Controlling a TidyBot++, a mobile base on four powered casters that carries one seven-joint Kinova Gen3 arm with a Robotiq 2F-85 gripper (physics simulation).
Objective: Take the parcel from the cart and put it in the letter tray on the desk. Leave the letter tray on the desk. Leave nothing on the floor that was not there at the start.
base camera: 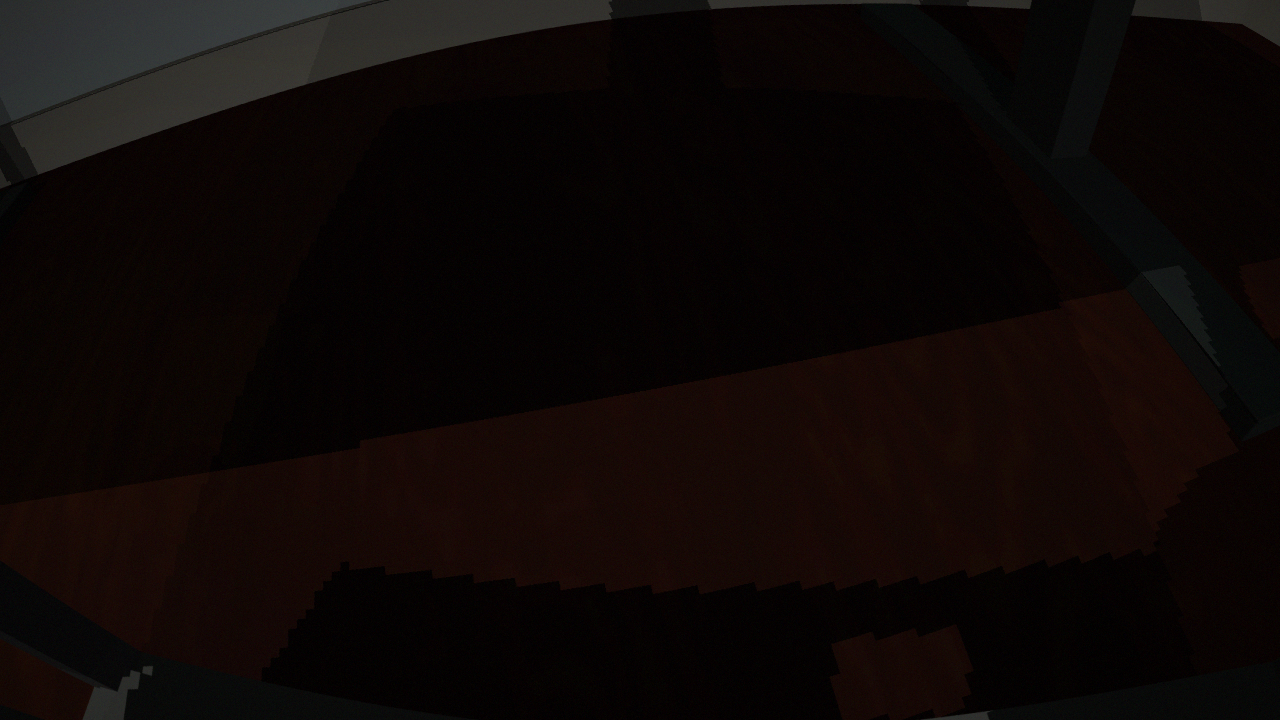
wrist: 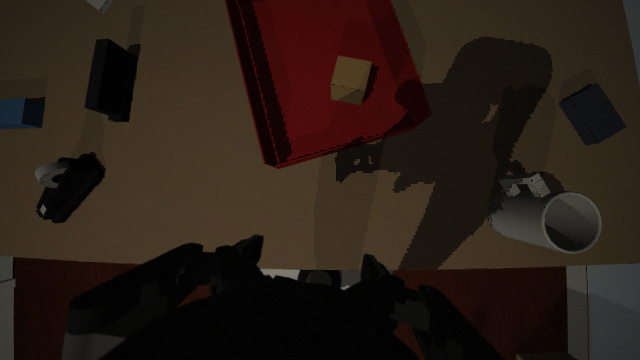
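Where they show: gripper, between the fingertips: [wrist: 311,256]; arm's base, origin of its link: [wrist: 319,282].
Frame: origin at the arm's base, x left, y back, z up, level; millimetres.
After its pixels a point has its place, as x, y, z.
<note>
The parcel, a small tan box [wrist: 351,79] @(33, -518, 376), rests inside the red letter tray [wrist: 310,112] @(97, -473, 326) near its right side, apart from the fingers. The tray stands on the brown desk [wrist: 200,200] @(273, -261, 324) at the top middle of the wrist view; its far end is cut off. My gripper [wrist: 311,256] @(28, -282, 498) is open and empty, over the desk's near edge, clear of the tray and the parcel. The cart cannot be made out in either view.
On the desk are a black stapler-like object [wrist: 75,192] @(560, -211, 336) beside a white ring, a black block [wrist: 111,80] @(500, -454, 362), a blue box [wrist: 17,113] @(755, -349, 354), a dark blue box [wrist: 592,114] @(-386, -565, 342) and a white cup [wrist: 520,220] @(-250, -357, 382). Dark metal legs [base camera: 1065,80] @(-329, -642, -291) show in the base camera view.
</note>
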